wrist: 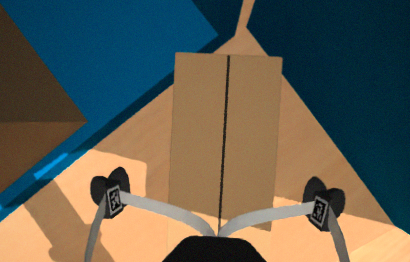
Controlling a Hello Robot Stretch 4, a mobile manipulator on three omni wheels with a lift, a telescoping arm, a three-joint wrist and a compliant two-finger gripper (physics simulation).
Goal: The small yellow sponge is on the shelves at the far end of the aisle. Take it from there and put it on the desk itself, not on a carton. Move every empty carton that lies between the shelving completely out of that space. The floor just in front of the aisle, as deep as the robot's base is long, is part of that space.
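Places are measured from the robot's base along level axes (x back, y right, z up), in centimetres.
Pixels of known places: end effector, tool point: [215, 192].
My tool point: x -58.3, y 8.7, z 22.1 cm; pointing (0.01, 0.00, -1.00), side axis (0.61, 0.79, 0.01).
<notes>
Behind a point stands the place of what it marks.
A closed brown carton [200, 125] {x -63.9, y 10.6, z 15.2 cm} with a dark seam along its middle is on the wood-coloured floor [122, 132] {x -71.4, y -2.8, z -2.8 cm}, between blue shelving on the left and right. My gripper [217, 202] {x -58.3, y 8.7, z 22.1 cm} is open. Its two fingertips stand wide apart, one to the left and one to the right of the carton's near part, with a gap on each side, and hold nothing. The near end of the carton is partly hidden by the gripper's fingers and dark body. The yellow sponge and the desk do not show in this view.
Blue shelving [135, 50] {x -79.1, y 8.6, z 4.8 cm} fills the upper left, with a brown box [35, 87] {x -80.1, y -4.0, z 12.3 cm} at the left edge. Dark blue shelving [350, 90] {x -57.2, y 27.1, z 13.9 cm} fills the right. The two come close together at the top, beyond the carton. A shadow falls across the floor at lower left.
</notes>
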